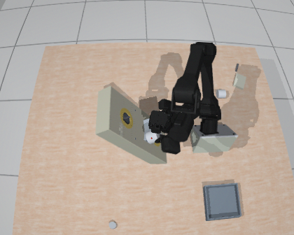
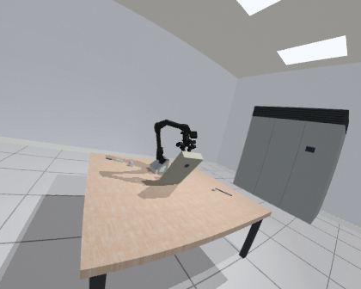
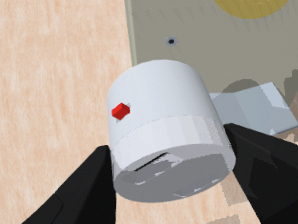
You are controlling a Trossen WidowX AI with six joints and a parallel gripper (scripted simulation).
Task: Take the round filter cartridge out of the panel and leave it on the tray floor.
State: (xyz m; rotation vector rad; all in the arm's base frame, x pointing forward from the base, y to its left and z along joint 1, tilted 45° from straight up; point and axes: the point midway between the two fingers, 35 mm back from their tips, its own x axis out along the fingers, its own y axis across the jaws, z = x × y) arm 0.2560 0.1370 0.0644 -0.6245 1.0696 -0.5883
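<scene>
Right now the grey tray is 26 cm behind my gripper tip, 24 cm to the left of it and 25 cm below it. The rest, counted from my gripper tip: service panel 6 cm ahead, 9 cm to the right, 11 cm below; grey bracket 9 cm to the right, 12 cm below; round white filter cartridge right at my gripper tip.
</scene>
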